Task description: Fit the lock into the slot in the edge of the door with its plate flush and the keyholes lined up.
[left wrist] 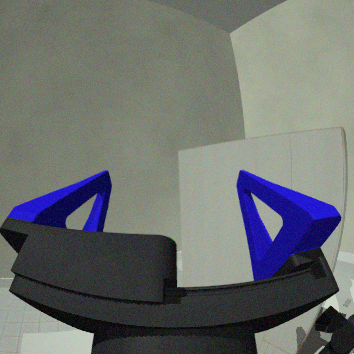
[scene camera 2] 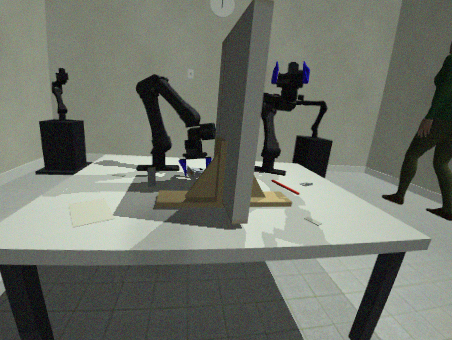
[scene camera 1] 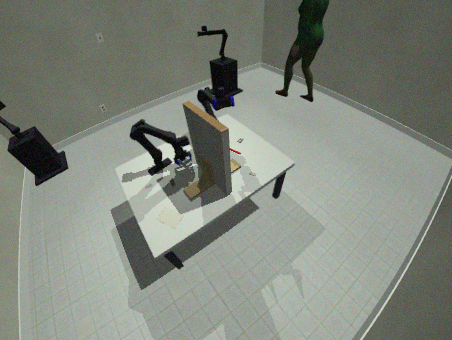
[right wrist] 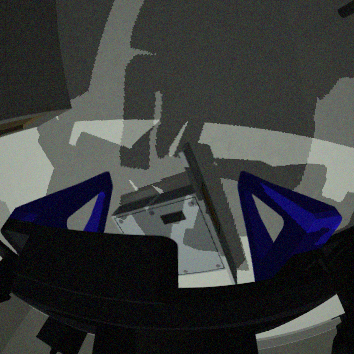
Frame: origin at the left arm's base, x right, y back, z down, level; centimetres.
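Seen in the pictures: left gripper, fingertip midpoint: point(left wrist: 173, 177) point(scene camera 2: 290, 62) point(scene camera 1: 223, 101); right gripper, fingertip midpoint: point(scene camera 2: 196, 175) point(scene camera 1: 186, 163) point(right wrist: 174, 178); left arm's base at its link origin: point(scene camera 2: 267, 171); right arm's base at its link origin: point(scene camera 2: 158, 168) point(scene camera 1: 160, 166) point(right wrist: 341, 249).
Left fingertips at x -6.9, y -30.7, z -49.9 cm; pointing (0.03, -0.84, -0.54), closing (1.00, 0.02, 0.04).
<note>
Pixels of each thing's top centre, then the offset from my left fingertips to it.
- grey door at its top centre: point(left wrist: 241, 140) point(scene camera 2: 241, 26) point(scene camera 1: 203, 114) dz -5.4, dx +13.4, dy -19.9 cm
- lock at its top centre: point(right wrist: 170, 250) point(scene camera 2: 198, 168) dz +47.3, dx +35.4, dy +3.4 cm
- red rod at its top centre: point(scene camera 2: 284, 185) point(scene camera 1: 231, 149) dz +49.3, dx -4.5, dy +8.0 cm
- pale square sheet at its top centre: point(scene camera 2: 90, 210) point(scene camera 1: 169, 217) dz +49.8, dx +45.1, dy -47.7 cm
- small grey block at its top centre: point(scene camera 2: 151, 167) dz +42.3, dx +43.3, dy -21.7 cm
The grey door point(scene camera 1: 207, 150) point(scene camera 2: 237, 100) point(left wrist: 260, 190) point(right wrist: 30, 60) stands upright on the table. Its slot does not show clearly. The lock point(right wrist: 200, 240) lies on the table with its flat case face up; its long plate stands along the right side in the right wrist view. My right gripper point(scene camera 2: 196, 172) point(right wrist: 174, 178) is open, pointing down low over the lock, with one finger on either side of it and gaps between; the lower part of the lock is hidden by the gripper body. My left gripper point(scene camera 1: 223, 101) point(scene camera 2: 291, 64) point(left wrist: 173, 177) is open and empty, raised beside the door, fingers up.
Wooden supports point(scene camera 1: 191, 193) point(scene camera 2: 170, 199) brace the door's foot on both sides. A red rod point(scene camera 1: 235, 150) point(scene camera 2: 285, 187) and small metal pieces point(scene camera 2: 306, 184) point(scene camera 2: 313, 220) lie right of the door. A pale square sheet point(scene camera 1: 170, 218) point(scene camera 2: 91, 212) and small grey block point(scene camera 2: 151, 176) are left.
</note>
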